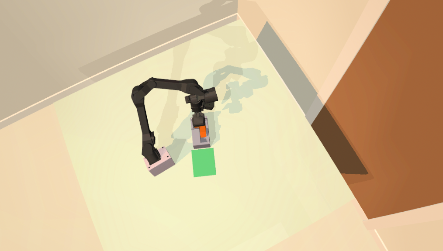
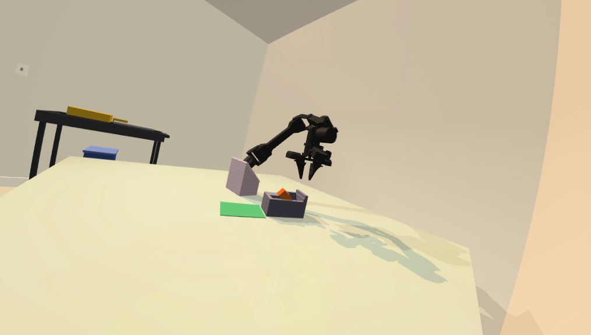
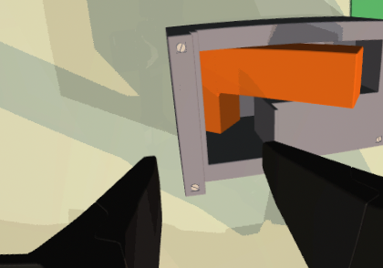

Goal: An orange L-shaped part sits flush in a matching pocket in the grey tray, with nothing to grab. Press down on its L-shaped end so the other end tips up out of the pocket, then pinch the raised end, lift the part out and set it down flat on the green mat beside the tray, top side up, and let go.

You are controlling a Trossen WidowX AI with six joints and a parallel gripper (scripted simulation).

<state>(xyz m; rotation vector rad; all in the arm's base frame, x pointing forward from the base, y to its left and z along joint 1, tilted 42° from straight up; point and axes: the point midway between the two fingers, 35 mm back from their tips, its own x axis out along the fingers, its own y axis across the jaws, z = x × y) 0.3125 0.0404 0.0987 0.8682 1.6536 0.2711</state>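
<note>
Right now my gripper tip is 10 cm above the orange L-shaped part, 4 cm to the left of it and 2 cm past it. Round my gripper tip: green mat (20 cm to the right, 16 cm below, 9 cm behind).
</note>
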